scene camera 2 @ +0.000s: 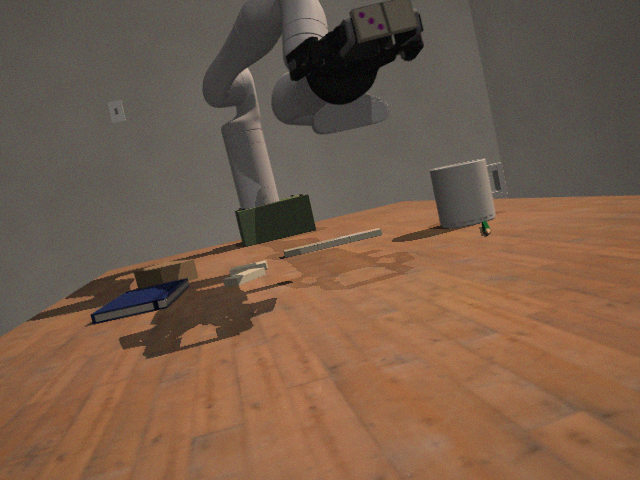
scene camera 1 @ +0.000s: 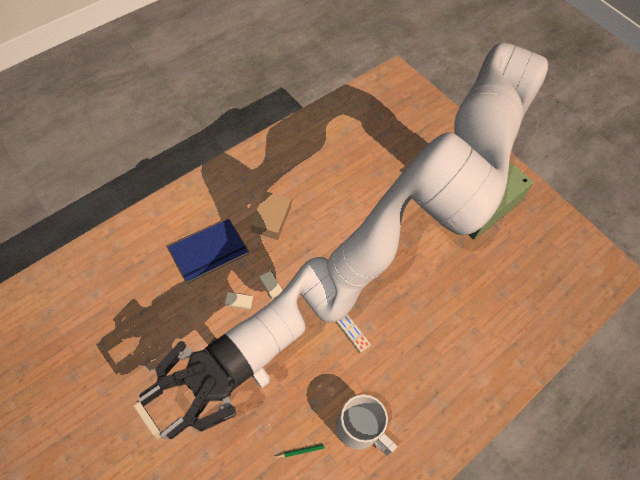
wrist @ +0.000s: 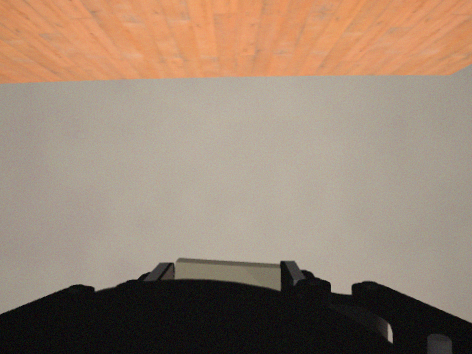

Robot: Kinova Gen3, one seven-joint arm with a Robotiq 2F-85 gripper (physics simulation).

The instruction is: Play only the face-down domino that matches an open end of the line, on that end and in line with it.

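Seen in the pictures: gripper, fingertip midpoint: (scene camera 2: 384,24) (scene camera 1: 150,420); arm's base, origin of the base link: (scene camera 2: 260,205).
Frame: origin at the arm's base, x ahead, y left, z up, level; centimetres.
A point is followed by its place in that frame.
Observation:
My gripper (scene camera 1: 151,419) {x 79.7, y 16.7, z 13.8 cm} (scene camera 2: 383,28) {x 79.7, y 16.7, z 13.8 cm} (wrist: 227,281) {x 79.7, y 16.7, z 13.8 cm} is shut on a cream domino (scene camera 1: 146,417) {x 79.8, y 16.6, z 15.5 cm} (scene camera 2: 370,26) {x 80.5, y 15.3, z 13.6 cm} (wrist: 220,271) {x 79.4, y 16.4, z 13.2 cm}, high above the table and pointing sideways. In the scene camera 2 view its face shows three magenta pips on one half and a blank other half. The line of dominoes (scene camera 1: 353,332) (scene camera 2: 332,242) lies flat; in the scene camera 1 view its near end shows red pips, with blue marks behind, and the arm hides its other end. Two face-down dominoes, one (scene camera 1: 239,300) {x 56.5, y -1.6, z -7.2 cm} (scene camera 2: 246,276) {x 58.0, y -1.3, z -7.4 cm} nearer the book and one (scene camera 1: 268,281) {x 49.5, y -2.3, z -7.2 cm} (scene camera 2: 250,266) {x 50.5, y -1.2, z -7.3 cm} partly behind the arm, lie close together.
A blue book (scene camera 1: 206,246) {x 56.6, y -15.6, z -7.0 cm} (scene camera 2: 135,301) {x 61.2, y -14.7, z -7.0 cm} and a tan block (scene camera 1: 273,213) {x 41.2, y -14.7, z -5.1 cm} (scene camera 2: 173,272) {x 45.3, y -13.1, z -6.2 cm} lie beyond the loose dominoes. A grey mug (scene camera 1: 348,435) {x 53.8, y 31.9, z 0.1 cm} (scene camera 2: 462,194) {x 53.7, y 29.5, z -3.7 cm} and green pencil (scene camera 1: 305,451) {x 60.4, y 29.6, z -7.6 cm} (scene camera 2: 485,226) {x 62.1, y 28.7, z -7.5 cm} are across the table. A green box (scene camera 1: 511,195) {x -3.6, y 9.4, z 0.2 cm} (scene camera 2: 276,220) {x 6.5, y 3.0, z -4.0 cm} is near the arm's base.

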